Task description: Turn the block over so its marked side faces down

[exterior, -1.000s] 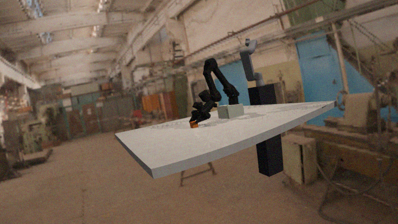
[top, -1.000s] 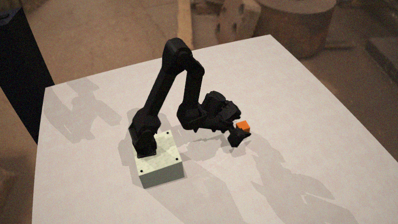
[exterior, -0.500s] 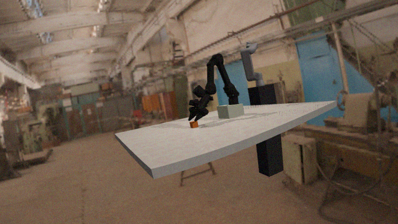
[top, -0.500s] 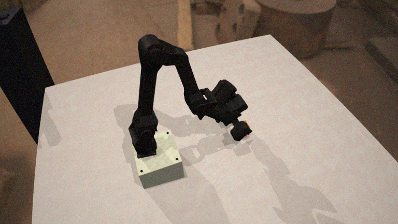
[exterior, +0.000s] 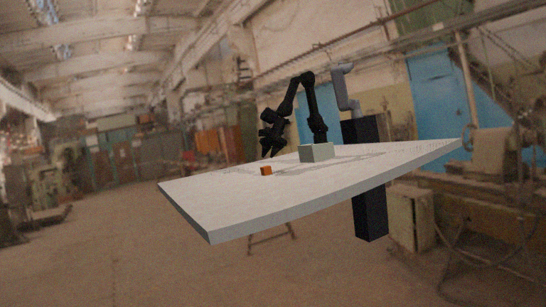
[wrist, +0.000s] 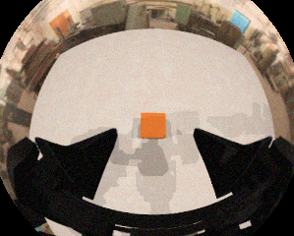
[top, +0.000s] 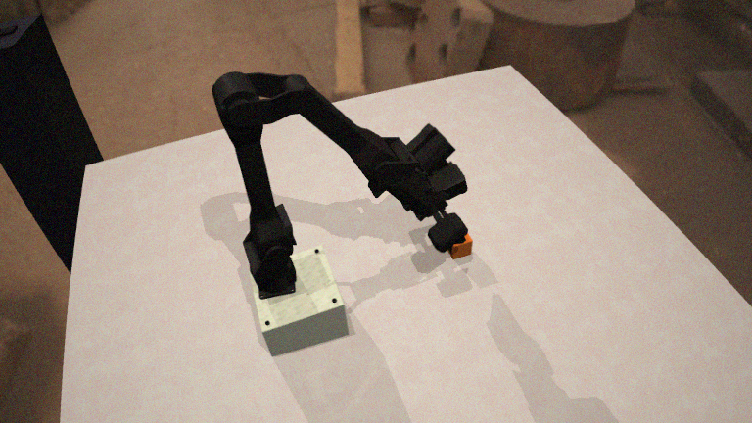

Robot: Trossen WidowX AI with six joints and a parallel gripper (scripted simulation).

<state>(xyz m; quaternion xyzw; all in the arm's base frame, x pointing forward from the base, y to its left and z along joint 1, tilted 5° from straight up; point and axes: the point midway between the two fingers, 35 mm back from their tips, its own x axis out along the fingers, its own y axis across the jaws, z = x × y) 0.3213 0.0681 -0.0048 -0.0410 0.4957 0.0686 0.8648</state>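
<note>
Now: gripper tip 10 mm short of the block and 60 mm above it.
</note>
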